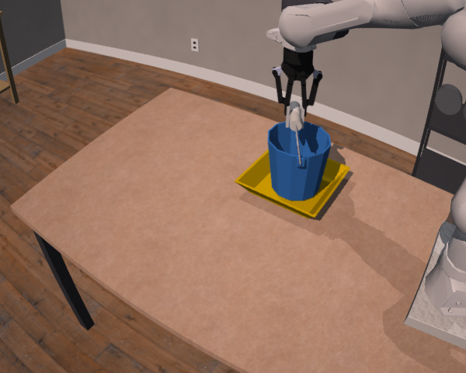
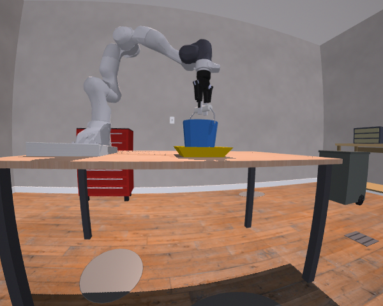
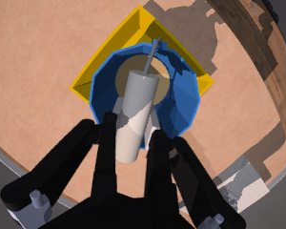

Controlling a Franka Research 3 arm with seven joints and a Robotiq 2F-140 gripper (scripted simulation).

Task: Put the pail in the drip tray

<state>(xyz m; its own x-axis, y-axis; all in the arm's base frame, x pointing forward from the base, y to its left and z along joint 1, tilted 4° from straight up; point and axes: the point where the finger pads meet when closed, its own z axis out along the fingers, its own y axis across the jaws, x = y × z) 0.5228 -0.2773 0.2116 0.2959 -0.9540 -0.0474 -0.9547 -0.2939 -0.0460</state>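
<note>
My hand is 10 mm past the pail handle and 30 mm above it. The rest, counted from my hand: blue pail (10 mm behind, 100 mm below); yellow drip tray (20 mm behind, 10 mm to the right, 230 mm below).
</note>
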